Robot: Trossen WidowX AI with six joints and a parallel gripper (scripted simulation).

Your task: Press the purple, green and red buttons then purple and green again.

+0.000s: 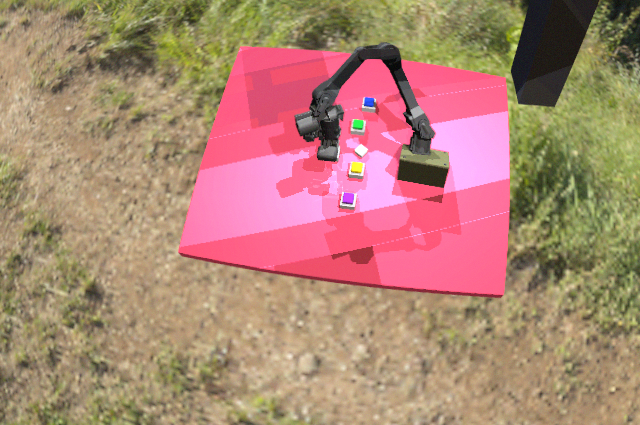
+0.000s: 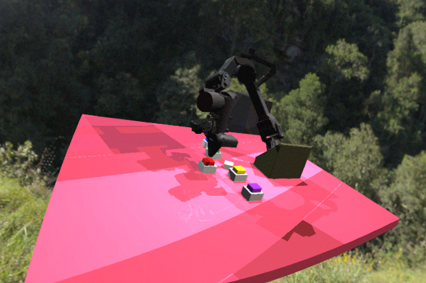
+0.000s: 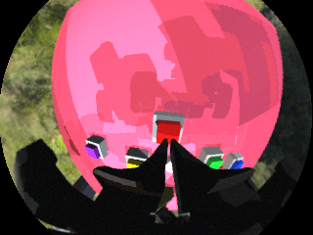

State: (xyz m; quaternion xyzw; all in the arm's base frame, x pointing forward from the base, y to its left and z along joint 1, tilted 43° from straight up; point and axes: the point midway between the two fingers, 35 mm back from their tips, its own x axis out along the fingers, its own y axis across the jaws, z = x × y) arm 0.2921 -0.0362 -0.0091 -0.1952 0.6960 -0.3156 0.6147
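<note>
Now: the red button 20 mm below my gripper tip. From my gripper tip the other things lie so: yellow button 80 mm behind, 70 mm to the left, 20 mm below; then small white block 100 mm behind, 10 mm to the right, 40 mm below; then green button 90 mm behind, 100 mm to the right, 20 mm below.
</note>
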